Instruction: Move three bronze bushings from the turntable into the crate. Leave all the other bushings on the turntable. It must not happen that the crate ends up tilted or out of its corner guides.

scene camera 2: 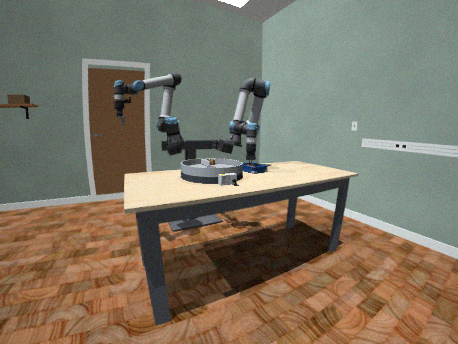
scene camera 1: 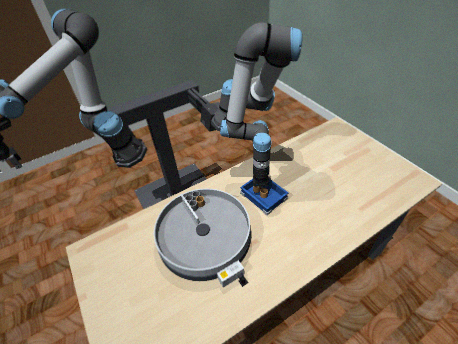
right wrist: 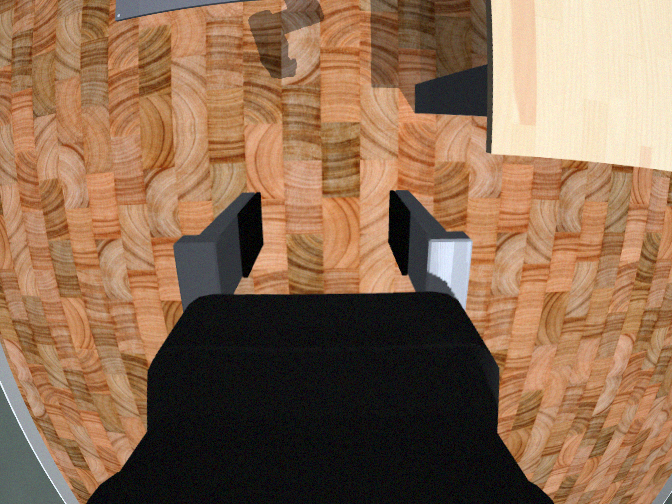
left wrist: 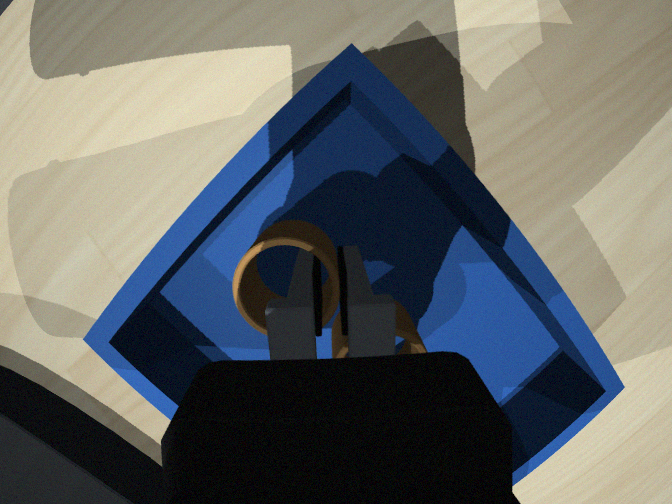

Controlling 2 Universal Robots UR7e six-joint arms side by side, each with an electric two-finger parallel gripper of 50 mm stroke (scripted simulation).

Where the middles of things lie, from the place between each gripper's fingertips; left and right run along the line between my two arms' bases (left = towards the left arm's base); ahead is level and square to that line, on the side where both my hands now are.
The blue crate [scene camera 1: 275,193] is 40 mm ahead of my left hand and 20 mm below it. Round my left hand: turntable [scene camera 1: 222,230] (130 mm ahead, 360 mm to the right, 10 mm above).
My right hand is 44 cm short of the turntable, 63 cm to the right of it and 33 cm above it. Also, from my right hand: blue crate 35 cm ahead, 99 cm to the left, 35 cm below.
